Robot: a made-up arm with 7 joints.
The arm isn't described. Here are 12 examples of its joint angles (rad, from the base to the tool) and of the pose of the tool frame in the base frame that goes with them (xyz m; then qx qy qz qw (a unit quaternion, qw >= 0)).
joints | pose
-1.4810 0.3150 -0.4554 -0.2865 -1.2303 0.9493 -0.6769 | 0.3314 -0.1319 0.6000 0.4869 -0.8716 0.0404 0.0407
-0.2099 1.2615 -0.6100 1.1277 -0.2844 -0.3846 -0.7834 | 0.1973 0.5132 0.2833 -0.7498 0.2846 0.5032 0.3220
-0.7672 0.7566 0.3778 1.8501 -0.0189 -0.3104 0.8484 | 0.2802 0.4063 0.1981 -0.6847 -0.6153 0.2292 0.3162
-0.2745 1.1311 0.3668 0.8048 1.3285 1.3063 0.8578 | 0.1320 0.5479 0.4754 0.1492 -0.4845 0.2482 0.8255
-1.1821 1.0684 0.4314 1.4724 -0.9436 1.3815 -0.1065 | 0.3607 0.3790 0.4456 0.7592 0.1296 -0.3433 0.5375
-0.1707 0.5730 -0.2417 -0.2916 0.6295 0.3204 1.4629 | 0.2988 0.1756 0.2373 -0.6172 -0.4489 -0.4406 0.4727
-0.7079 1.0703 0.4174 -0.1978 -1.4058 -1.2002 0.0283 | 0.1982 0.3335 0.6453 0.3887 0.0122 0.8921 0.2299
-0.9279 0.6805 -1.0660 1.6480 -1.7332 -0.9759 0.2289 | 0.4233 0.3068 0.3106 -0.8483 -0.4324 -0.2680 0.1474
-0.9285 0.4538 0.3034 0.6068 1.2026 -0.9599 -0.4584 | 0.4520 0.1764 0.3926 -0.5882 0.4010 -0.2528 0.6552
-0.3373 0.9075 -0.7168 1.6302 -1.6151 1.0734 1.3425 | 0.0915 0.3923 0.1366 -0.1262 -0.5937 0.7268 0.3214
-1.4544 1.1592 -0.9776 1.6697 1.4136 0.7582 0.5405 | 0.3469 0.4614 0.6475 0.1108 -0.2331 0.2641 0.9293
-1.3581 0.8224 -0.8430 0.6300 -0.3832 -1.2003 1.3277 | 0.4511 0.0611 0.5690 0.6722 0.1819 0.7060 0.1286
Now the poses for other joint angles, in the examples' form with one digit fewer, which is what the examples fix.
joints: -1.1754 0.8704 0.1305 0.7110 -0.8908 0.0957 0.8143
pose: 0.474 0.312 0.585 0.823 0.504 0.213 0.155
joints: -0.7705 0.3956 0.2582 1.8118 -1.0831 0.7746 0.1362
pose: 0.276 0.174 0.103 0.561 0.341 -0.616 0.435
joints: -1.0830 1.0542 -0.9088 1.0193 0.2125 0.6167 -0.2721
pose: 0.427 0.398 0.416 -0.647 -0.068 0.422 0.631
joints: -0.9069 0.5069 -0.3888 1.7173 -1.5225 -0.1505 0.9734
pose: 0.405 0.275 0.193 0.582 0.766 -0.272 0.024
